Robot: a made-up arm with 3 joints.
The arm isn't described. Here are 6 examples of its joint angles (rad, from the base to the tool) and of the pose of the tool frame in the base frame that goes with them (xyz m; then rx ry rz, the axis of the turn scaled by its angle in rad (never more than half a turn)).
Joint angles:
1: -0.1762 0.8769 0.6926
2: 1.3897 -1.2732 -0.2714
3: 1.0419 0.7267 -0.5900
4: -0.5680 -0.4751 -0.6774
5: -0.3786 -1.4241 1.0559
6: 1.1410 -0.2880 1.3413
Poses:
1: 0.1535 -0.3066 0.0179 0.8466 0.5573 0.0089
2: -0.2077 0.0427 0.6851 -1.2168 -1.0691 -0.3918
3: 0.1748 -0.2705 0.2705 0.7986 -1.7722 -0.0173
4: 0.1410 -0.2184 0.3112 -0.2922 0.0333 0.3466
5: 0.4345 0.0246 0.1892 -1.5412 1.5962 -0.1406
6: 0.1329 -0.2584 0.7001 -0.1506 0.2844 -0.2312
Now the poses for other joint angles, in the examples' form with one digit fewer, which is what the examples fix.
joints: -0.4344 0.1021 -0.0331
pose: 0.120 -0.302 0.222 0.087 0.371 -0.045
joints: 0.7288 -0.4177 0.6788
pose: 0.160 -0.209 0.641 -0.358 0.075 -0.176
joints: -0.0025 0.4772 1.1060
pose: 0.280 -0.311 0.138 0.452 0.947 0.142
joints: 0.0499 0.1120 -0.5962
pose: 0.054 -0.297 0.279 0.095 -0.679 -0.054
